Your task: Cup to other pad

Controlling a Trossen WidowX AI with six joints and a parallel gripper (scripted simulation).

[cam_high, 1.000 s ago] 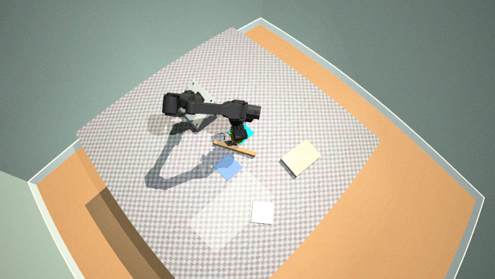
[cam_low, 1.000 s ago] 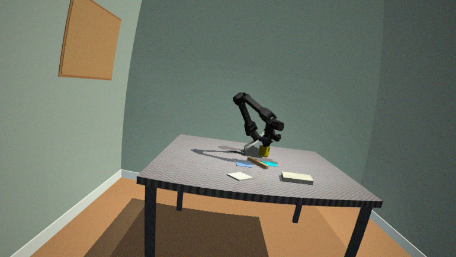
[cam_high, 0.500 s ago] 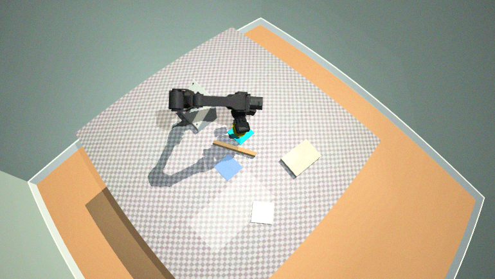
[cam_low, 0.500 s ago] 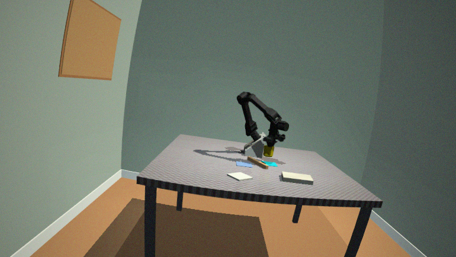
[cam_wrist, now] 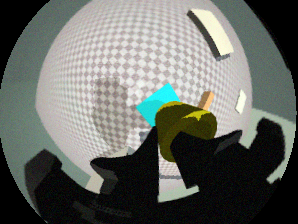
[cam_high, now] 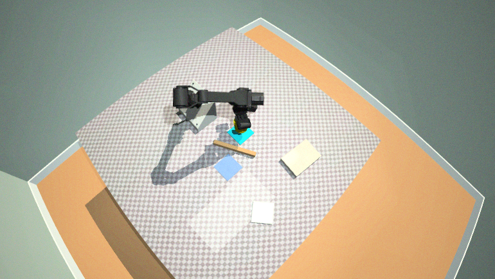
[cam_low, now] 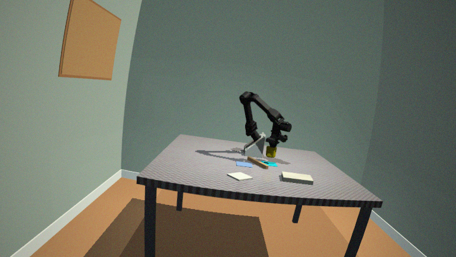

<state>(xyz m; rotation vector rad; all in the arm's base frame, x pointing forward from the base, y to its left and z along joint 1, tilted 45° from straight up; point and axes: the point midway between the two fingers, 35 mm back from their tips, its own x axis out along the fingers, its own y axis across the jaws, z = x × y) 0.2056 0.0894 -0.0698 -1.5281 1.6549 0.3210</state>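
My gripper tip is now 9 cm above the cyan pad, 2 cm short of it and 1 cm to the left of it. Also, from my gripper tip: light blue pad 18 cm to the right, 14 cm ahead, 9 cm below; then yellow cup 2 cm ahead, 1 cm to the right; then wooden bar 9 cm to the right, 8 cm below, 8 cm ahead.
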